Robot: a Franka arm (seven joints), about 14 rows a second.
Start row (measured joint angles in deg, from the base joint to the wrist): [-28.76, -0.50, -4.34, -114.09, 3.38, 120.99, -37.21]
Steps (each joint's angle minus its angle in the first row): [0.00, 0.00, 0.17, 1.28, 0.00, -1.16, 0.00]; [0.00, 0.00, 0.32, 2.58, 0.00, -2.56, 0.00]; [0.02, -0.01, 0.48, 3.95, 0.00, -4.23, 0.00]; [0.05, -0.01, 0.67, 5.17, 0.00, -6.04, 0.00]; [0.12, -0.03, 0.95, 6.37, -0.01, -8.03, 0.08]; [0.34, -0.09, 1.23, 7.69, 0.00, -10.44, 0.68]
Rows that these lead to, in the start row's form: [-28.76, -0.50, -4.17, -112.81, 3.38, 119.83, -37.21]; [-28.76, -0.50, -4.02, -111.51, 3.38, 118.43, -37.21]; [-28.74, -0.51, -3.86, -110.14, 3.38, 116.76, -37.21]; [-28.71, -0.51, -3.67, -108.92, 3.38, 114.95, -37.21]; [-28.64, -0.53, -3.39, -107.72, 3.37, 112.96, -37.13]; [-28.42, -0.59, -3.11, -106.40, 3.38, 110.55, -36.53]
